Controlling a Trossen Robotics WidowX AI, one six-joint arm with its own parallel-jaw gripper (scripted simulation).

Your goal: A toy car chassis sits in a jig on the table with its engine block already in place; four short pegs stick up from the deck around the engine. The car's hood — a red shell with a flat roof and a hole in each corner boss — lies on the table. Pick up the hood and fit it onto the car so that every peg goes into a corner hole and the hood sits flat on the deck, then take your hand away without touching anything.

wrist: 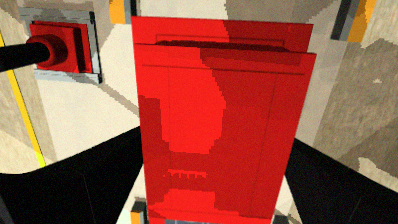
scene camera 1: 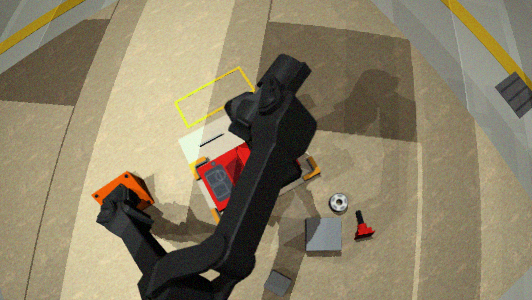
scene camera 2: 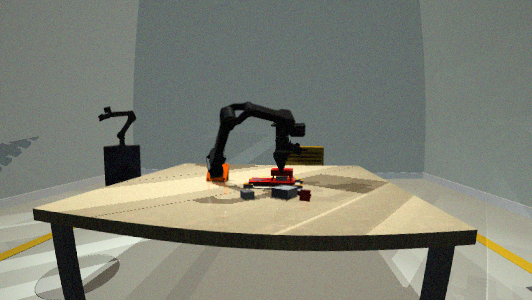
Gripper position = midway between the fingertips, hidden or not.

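Observation:
The gripper (wrist: 214, 137) holds a red hood (wrist: 218, 120). The scene also has a pale jig plate (scene camera 1: 203, 145), and the wrist view shows the pale jig plate (wrist: 84, 109) too.

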